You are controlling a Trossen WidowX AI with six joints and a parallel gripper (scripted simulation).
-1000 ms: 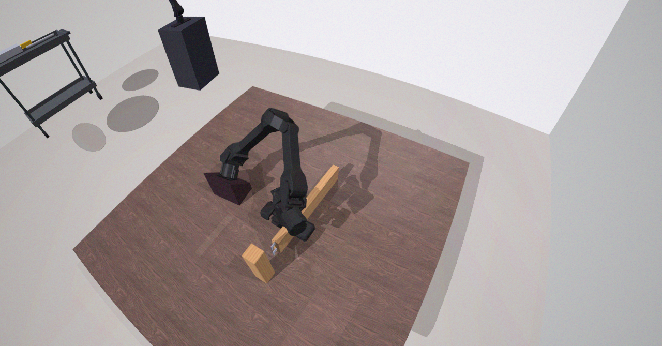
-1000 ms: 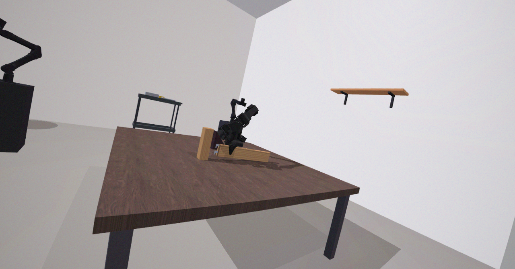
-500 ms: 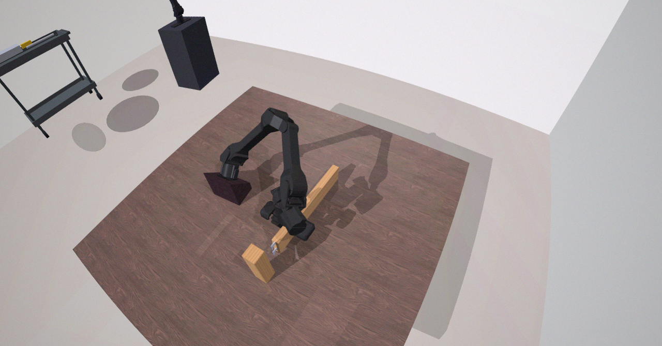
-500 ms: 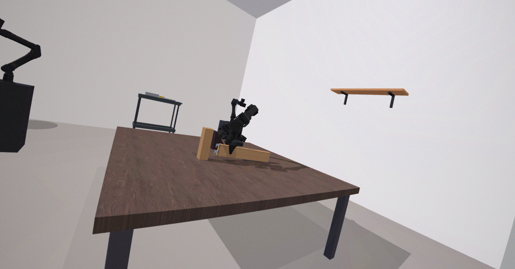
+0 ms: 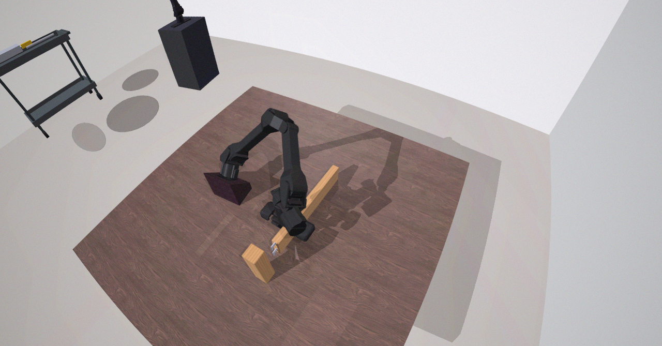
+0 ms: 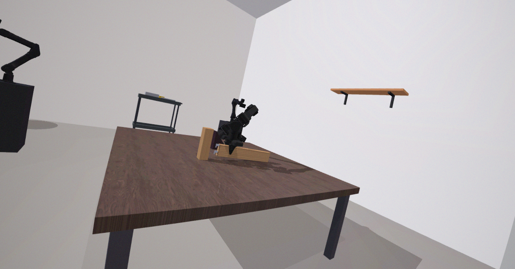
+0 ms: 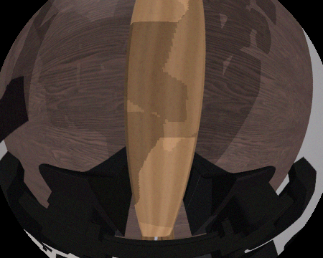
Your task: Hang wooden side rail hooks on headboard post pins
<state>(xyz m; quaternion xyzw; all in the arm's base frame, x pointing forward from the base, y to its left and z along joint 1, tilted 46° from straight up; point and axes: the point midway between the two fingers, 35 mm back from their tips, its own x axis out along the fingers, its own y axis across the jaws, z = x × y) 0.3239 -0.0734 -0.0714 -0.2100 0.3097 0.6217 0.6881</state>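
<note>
Right now the headboard post is 20 mm behind my gripper tip, 170 mm to the right of it and 40 mm above it.
</note>
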